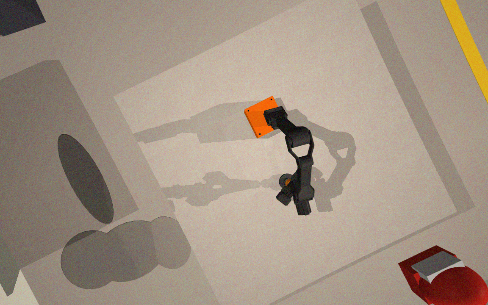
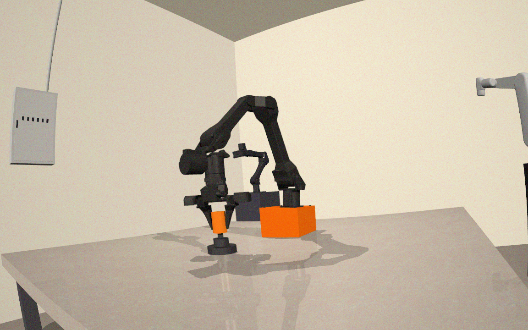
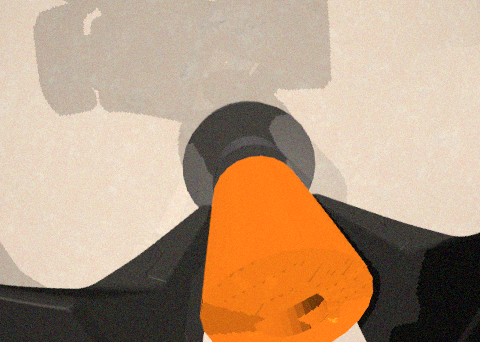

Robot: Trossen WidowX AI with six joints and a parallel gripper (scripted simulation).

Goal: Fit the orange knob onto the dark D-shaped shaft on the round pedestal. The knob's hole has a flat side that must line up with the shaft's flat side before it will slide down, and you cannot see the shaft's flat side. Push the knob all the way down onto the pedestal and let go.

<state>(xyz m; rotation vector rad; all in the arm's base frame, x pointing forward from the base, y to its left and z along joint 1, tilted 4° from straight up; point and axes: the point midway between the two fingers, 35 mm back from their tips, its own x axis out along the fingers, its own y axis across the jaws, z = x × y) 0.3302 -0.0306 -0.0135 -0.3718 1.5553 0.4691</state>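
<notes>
My gripper tip is now 20 mm below the orange knob. Round my gripper tip: dark round pedestal (40 mm below).
</notes>
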